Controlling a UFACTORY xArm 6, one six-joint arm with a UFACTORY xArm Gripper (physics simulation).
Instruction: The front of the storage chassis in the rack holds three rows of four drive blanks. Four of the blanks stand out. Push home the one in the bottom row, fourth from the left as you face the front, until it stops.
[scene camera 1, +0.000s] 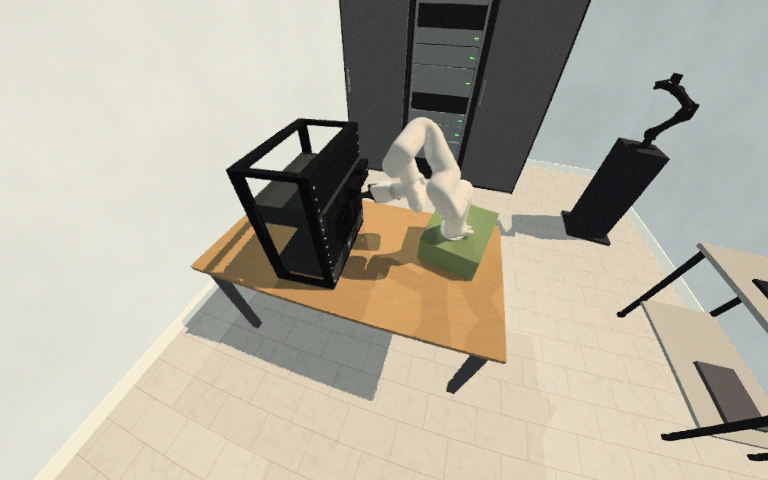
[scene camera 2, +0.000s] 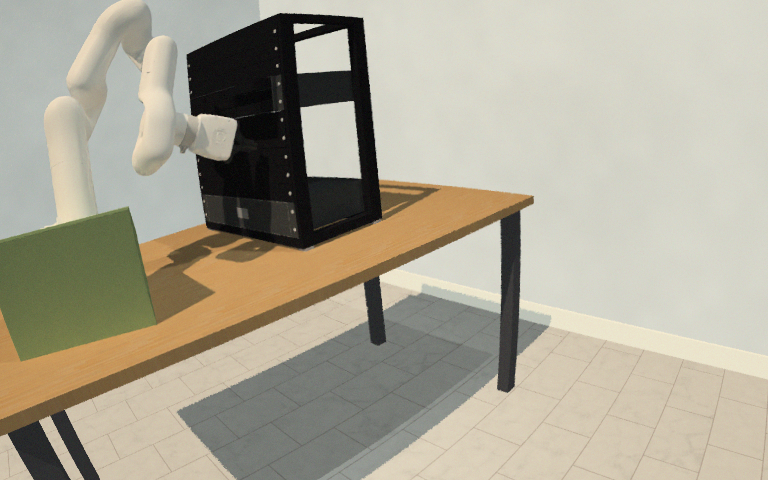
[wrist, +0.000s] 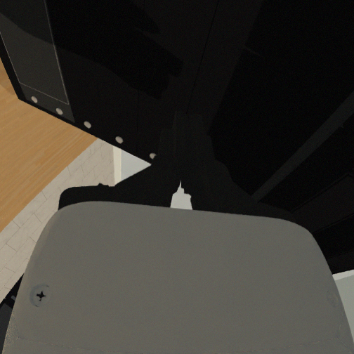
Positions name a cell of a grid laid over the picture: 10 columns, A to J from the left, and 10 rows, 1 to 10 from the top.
In view: the gripper (scene camera 2: D4) and a black rack (scene camera 2: D5).
The black rack is seen too in scene camera 1 (scene camera 1: E5) and in the wrist view (wrist: H3).
